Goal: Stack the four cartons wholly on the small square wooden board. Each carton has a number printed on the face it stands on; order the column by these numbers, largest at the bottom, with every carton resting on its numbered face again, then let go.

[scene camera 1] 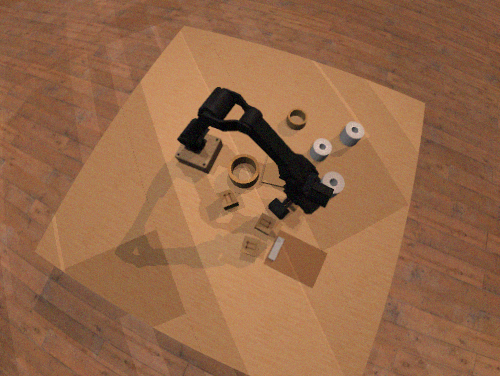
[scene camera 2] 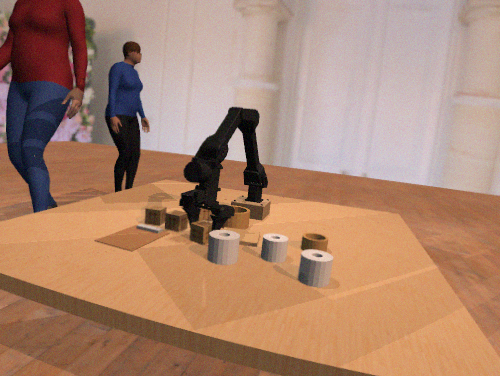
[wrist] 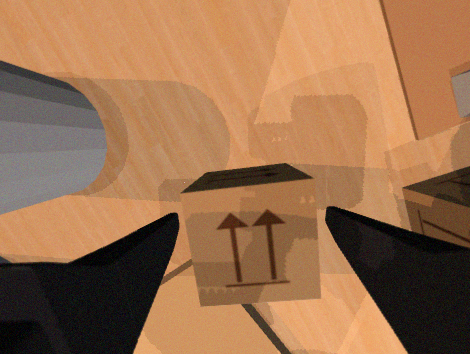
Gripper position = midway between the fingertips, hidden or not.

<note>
My gripper (scene camera 2: 202,234) is open, holding nothing. Further things: a small square wooden board (wrist: 176,313).
My gripper also shows in scene camera 1 (scene camera 1: 293,200) and in the wrist view (wrist: 252,216).
</note>
